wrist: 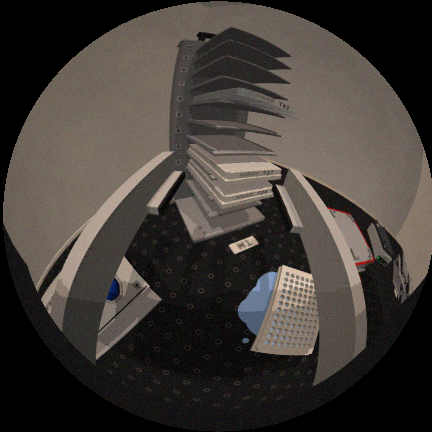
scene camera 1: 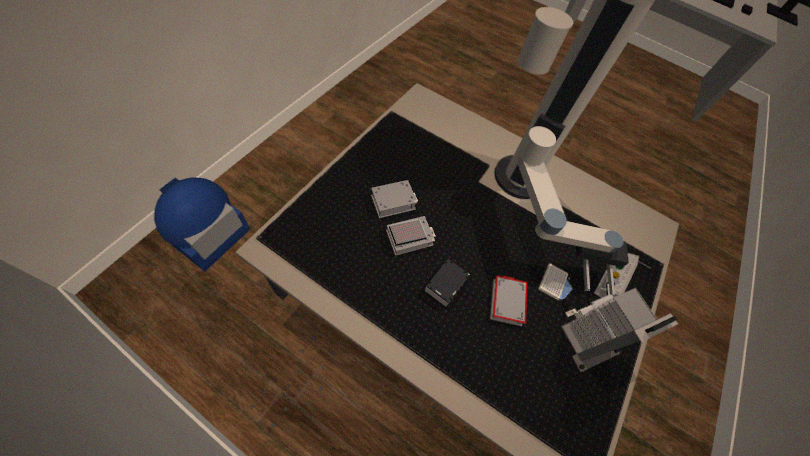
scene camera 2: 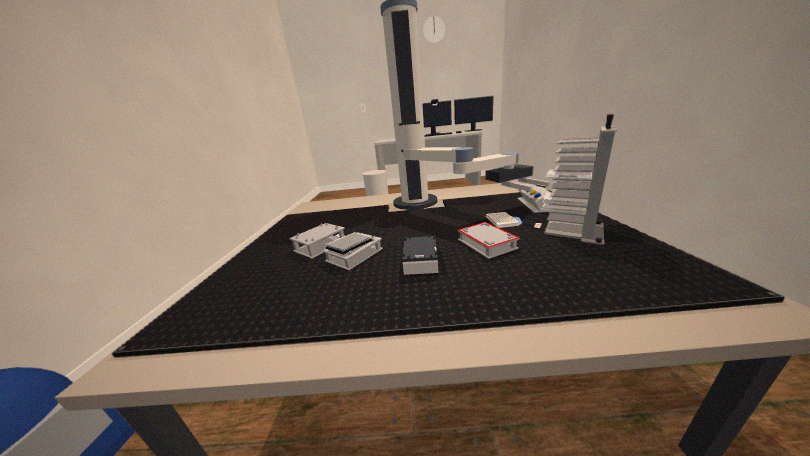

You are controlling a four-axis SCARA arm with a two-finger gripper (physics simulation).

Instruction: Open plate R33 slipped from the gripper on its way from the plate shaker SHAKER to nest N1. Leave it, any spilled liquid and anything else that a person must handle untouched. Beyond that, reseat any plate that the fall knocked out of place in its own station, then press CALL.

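Frame: origin at the arm's base, x ahead, y left, z up, level; millimetres.
Where they show: gripper, fingertip midpoint: [wrist: 230,168] [scene camera 1: 599,292] [scene camera 2: 540,187]; arm's base, origin of the base link: [scene camera 1: 519,177] [scene camera 2: 415,202].
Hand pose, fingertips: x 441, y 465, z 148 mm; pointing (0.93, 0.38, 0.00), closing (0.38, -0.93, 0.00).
Observation:
Things, the pixels of their centre, and the offset from my fingertips. "spot": a spot on its surface instead.
- Plate R33, body centre: [wrist: 296,311] [scene camera 1: 553,281] [scene camera 2: 501,219] 128 mm down, 24 mm back, 131 mm right
- blue liquid patch, surface spot: [wrist: 253,306] [scene camera 1: 567,288] [scene camera 2: 515,218] spot: 134 mm down, 33 mm back, 70 mm right
- Hotel H1, body centre: [wrist: 221,106] [scene camera 1: 617,327] [scene camera 2: 583,178] 51 mm up, 121 mm ahead, 73 mm left
- Plate T42, body centre: [wrist: 238,100] [scene camera 1: 612,315] [scene camera 2: 568,174] 61 mm up, 97 mm ahead, 39 mm left
- T24, body centre: [wrist: 226,173] [scene camera 1: 593,325] [scene camera 2: 564,207] 53 mm down, 97 mm ahead, 40 mm left
- button panel, body centre: [wrist: 75,311] [scene camera 1: 619,276] [scene camera 2: 535,195] 93 mm down, 186 mm back, 84 mm left
- blue button, body centre: [wrist: 106,286] 71 mm down, 113 mm back, 54 mm left
- red-edged station, body centre: [wrist: 348,238] [scene camera 2: 486,238] [scene camera 1: 509,300] 112 mm down, 164 mm ahead, 250 mm right
- dark block, surface spot: [scene camera 2: 420,248] [scene camera 1: 447,282] spot: 80 mm down, 257 mm ahead, 479 mm right
- plate, body centre: [scene camera 2: 349,241] [scene camera 1: 408,231] 76 mm down, 166 mm ahead, 713 mm right
- pale station, body centre: [scene camera 2: 318,238] [scene camera 1: 393,198] 102 mm down, 54 mm ahead, 857 mm right
- H1 tag, surface spot: [wrist: 244,244] [scene camera 2: 537,225] spot: 133 mm down, 53 mm ahead, 23 mm right
Plate R33 [scene camera 1: 552,278] [scene camera 2: 501,219] [wrist: 292,312], pale with many wells, lies on the black mat beside a blue liquid patch [scene camera 1: 566,290] [scene camera 2: 518,220] [wrist: 253,306]. Hotel H1 [scene camera 1: 660,324] [scene camera 2: 601,186] [wrist: 181,100] stands near the right edge. Plate T42 [wrist: 260,99] juts out past the shelf edges. Plates T27 [wrist: 250,173] and T24 [wrist: 245,194] are lower. The button panel [scene camera 1: 626,273] [wrist: 132,312] shows a blue button [wrist: 112,289], partly hidden by a finger; its CALL label is not readable. My gripper [scene camera 1: 599,289] [wrist: 230,168] is shut to its narrow stance, with a bare gap, above the mat beside the panel.
A red-edged station [scene camera 1: 511,299] [scene camera 2: 488,234] [wrist: 352,235] stands beside R33. Farther left are a dark block [scene camera 1: 447,280] [scene camera 2: 420,248], a station bearing a plate [scene camera 1: 409,232] [scene camera 2: 349,244] and a pale station [scene camera 1: 395,195] [scene camera 2: 319,235]. An H1 tag [scene camera 2: 537,225] [wrist: 244,244] lies before the hotel.

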